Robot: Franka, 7 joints.
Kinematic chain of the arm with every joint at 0, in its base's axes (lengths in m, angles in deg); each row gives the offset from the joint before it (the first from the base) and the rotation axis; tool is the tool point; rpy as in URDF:
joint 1: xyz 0 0 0.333 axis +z
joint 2: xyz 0 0 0 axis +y
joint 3: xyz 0 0 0.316 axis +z
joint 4: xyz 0.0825 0 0 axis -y
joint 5: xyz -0.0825 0 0.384 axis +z
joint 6: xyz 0 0 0 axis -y
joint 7: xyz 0.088 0 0 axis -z
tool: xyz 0 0 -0.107 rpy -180 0 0
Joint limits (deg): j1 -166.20..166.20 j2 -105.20..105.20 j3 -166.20..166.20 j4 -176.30..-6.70 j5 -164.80..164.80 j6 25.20..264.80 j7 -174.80..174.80
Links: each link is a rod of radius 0.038 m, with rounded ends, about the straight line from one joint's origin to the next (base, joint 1, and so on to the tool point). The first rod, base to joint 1, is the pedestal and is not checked.
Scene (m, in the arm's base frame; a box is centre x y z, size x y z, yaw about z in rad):
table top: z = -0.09
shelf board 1: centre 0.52 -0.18 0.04 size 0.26 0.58 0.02 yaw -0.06
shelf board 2: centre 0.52 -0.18 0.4 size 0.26 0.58 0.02 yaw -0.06
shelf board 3: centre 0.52 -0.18 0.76 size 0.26 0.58 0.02 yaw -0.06
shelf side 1: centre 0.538 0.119 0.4 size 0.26 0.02 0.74 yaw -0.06
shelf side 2: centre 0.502 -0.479 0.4 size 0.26 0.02 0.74 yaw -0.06
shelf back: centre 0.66 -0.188 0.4 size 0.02 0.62 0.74 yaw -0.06
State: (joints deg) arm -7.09 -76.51 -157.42 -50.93 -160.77 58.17 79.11
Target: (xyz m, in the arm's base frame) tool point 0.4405 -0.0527 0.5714
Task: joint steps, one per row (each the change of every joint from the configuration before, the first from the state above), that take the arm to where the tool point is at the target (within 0.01 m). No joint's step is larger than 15 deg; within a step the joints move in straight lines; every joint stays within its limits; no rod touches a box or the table.
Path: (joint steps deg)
1: 7.41 0.85 13.51 -13.47 -0.45 -2.83 0.00
2: 7.41 0.84 13.51 -13.46 -0.45 -2.82 0.00
3: 7.41 0.85 13.52 -13.47 -0.44 -2.83 0.00
4: 7.41 0.84 13.51 -13.47 -0.45 -2.82 0.00
5: 7.41 0.85 13.51 -13.47 -0.45 -2.83 0.00
6: 7.41 0.85 13.51 -13.46 -0.45 -2.83 0.00
7: 7.41 0.84 13.52 -13.47 -0.44 -2.82 0.00
8: 7.40 0.85 13.51 -13.47 -0.45 -2.83 0.00
9: 7.41 0.85 13.51 -13.46 -0.45 -2.83 0.00
10: 6.64 12.65 -11.50 13.79 0.00 11.56 0.00
11: 6.63 12.66 -11.50 13.80 0.00 11.56 0.00

